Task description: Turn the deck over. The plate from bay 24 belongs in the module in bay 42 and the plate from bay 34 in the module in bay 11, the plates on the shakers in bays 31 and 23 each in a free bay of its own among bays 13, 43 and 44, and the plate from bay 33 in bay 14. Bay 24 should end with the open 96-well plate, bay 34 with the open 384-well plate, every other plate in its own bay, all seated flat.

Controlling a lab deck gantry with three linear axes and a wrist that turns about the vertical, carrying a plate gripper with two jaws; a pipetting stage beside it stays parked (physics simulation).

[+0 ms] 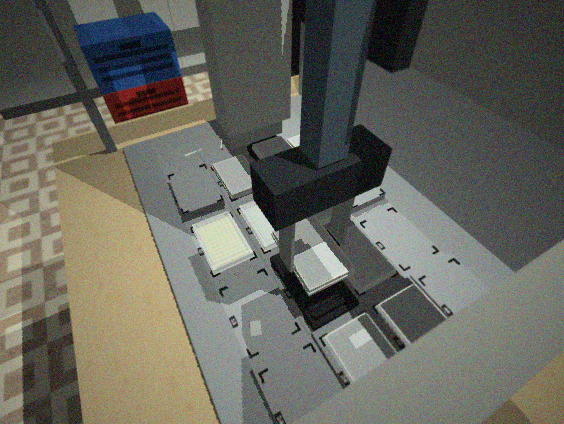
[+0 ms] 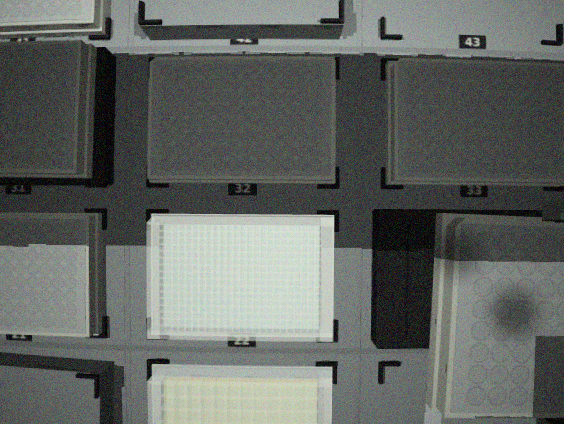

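Pixels of known places: gripper, fingertip midpoint: (image 1: 311,250); robot's base at its link origin: (image 1: 170,182).
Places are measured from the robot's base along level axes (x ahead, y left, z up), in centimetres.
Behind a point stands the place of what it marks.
My gripper (image 1: 312,254) @(x 38.6, y 15.0, z 9.5 cm) is shut on the lidded plate (image 1: 327,262) @(x 42.0, y 15.6, z 10.2 cm) (image 2: 492,310) @(x 34.2, y 15.5, z 10.2 cm) from bay 23, held level a little above the black shaker (image 1: 332,306) @(x 46.1, y 14.8, z 3.1 cm) (image 2: 402,300) @(x 33.4, y 13.8, z 1.9 cm). The plate in bay 24 (image 1: 350,347) @(x 52.8, y 13.4, z 2.9 cm) and the dark-looking plate in bay 34 (image 1: 412,312) @(x 53.3, y 25.6, z 2.9 cm) sit in their brackets. The plate in bay 33 (image 1: 367,260) @(x 41.2, y 26.4, z 1.4 cm) (image 2: 475,120) @(x 38.5, y 25.7, z 1.4 cm) lies in shadow. The plate in bay 31 (image 1: 272,147) @(x 4.3, y 25.7, z 3.7 cm) (image 2: 37,110) @(x 10.5, y 25.6, z 3.7 cm) is on its shaker (image 2: 104,125) @(x 13.8, y 25.1, z 1.8 cm). The bay 11 module (image 1: 197,189) @(x 7.6, y 4.6, z 1.9 cm) (image 2: 45,395) @(x 9.7, y 7.0, z 1.9 cm) shows its bare top; the bay 42 module (image 2: 240,11) @(x 22.8, y 32.6, z 1.9 cm) shows only partly.
A yellow plate (image 1: 222,242) @(x 23.8, y 4.1, z 1.3 cm) (image 2: 240,400) @(x 22.9, y 6.8, z 1.4 cm) is in bay 12, a clear one (image 1: 257,227) @(x 23.9, y 11.8, z 1.4 cm) (image 2: 240,280) @(x 22.9, y 14.9, z 1.4 cm) in bay 22. Plates also stand in bay 21 (image 1: 232,175) @(x 6.6, y 13.6, z 1.4 cm) (image 2: 42,285) @(x 9.3, y 14.3, z 1.4 cm), bay 32 (image 2: 242,120) @(x 22.9, y 25.5, z 1.4 cm) and bay 41 (image 2: 45,12) @(x 9.1, y 33.1, z 1.4 cm). A grey column (image 1: 247,75) @(x 28.4, y 10.7, z 35.3 cm) stands behind the gripper.
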